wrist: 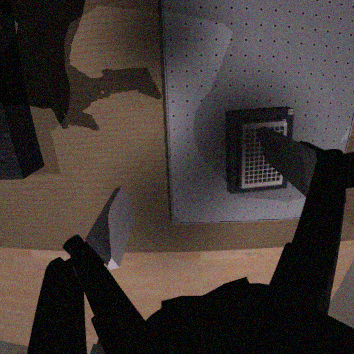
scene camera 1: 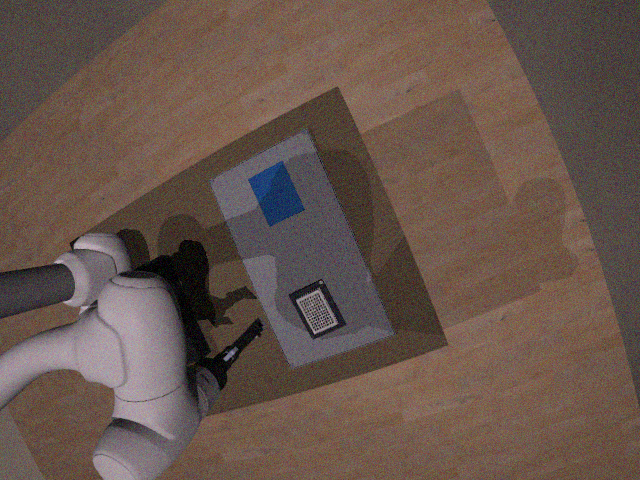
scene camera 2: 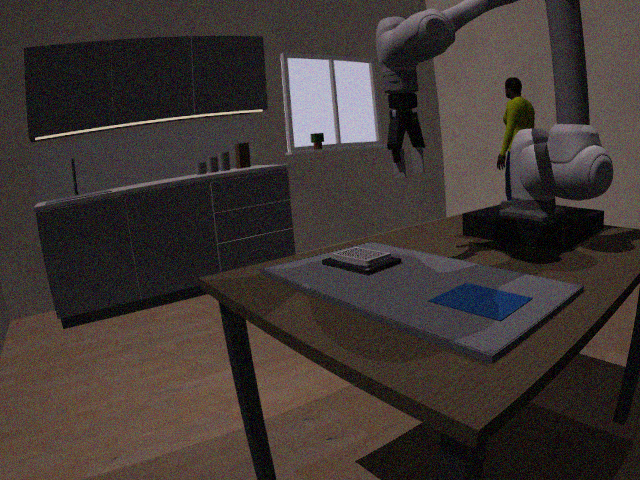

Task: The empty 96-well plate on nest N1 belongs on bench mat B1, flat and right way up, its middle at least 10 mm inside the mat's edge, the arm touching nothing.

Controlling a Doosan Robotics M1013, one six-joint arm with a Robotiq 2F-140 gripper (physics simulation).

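Where they show: gripper, fingertip midpoint: (wrist: 191, 173) (scene camera 2: 410, 174); arm's base at its link origin: (scene camera 2: 533, 214).
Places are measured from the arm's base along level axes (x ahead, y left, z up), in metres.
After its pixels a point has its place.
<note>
The white 96-well plate (scene camera 1: 316, 311) {z -0.032, x 0.596, y -0.161 m} (scene camera 2: 361, 254) {z -0.032, x 0.595, y -0.161 m} (wrist: 254, 167) {z -0.038, x 0.586, y -0.188 m} sits flat, grid side up, on the dark nest (scene camera 1: 307, 290) {z -0.044, x 0.590, y -0.091 m} (scene camera 2: 345, 266) {z -0.047, x 0.655, y -0.148 m} (wrist: 234, 150) {z -0.044, x 0.544, y -0.157 m}. The blue bench mat (scene camera 1: 276, 193) {z -0.054, x 0.608, y 0.229 m} (scene camera 2: 480, 301) {z -0.054, x 0.615, y 0.233 m} lies flat towards the other end of the same grey board; it does not show in the wrist view. My gripper (scene camera 1: 258, 325) (scene camera 2: 409, 169) {z 0.153, x 0.450, y -0.123 m} (wrist: 191, 173) {z 0.153, x 0.450, y -0.123 m} is open, its fingers wide apart with nothing between them. It hangs high above the table, off to the plate's side. In the wrist view one finger hides part of the plate's right side.
The grey perforated board (scene camera 1: 325, 248) {z -0.056, x 0.690, y 0.012 m} (scene camera 2: 413, 294) {z -0.056, x 0.666, y 0.098 m} (wrist: 200, 200) {z -0.056, x 0.487, y -0.272 m} lies on the wooden table (scene camera 1: 413, 315) {z -0.069, x 0.871, y -0.281 m} (scene camera 2: 289, 304) {z -0.069, x 0.853, y -0.069 m} (wrist: 140, 150) {z -0.069, x 0.364, y -0.166 m}. The arm's black base block (scene camera 2: 491, 222) {z -0.014, x 0.143, y -0.079 m} stands at the table's far side in scene camera 2. A person (scene camera 2: 518, 116) stands behind the base.
</note>
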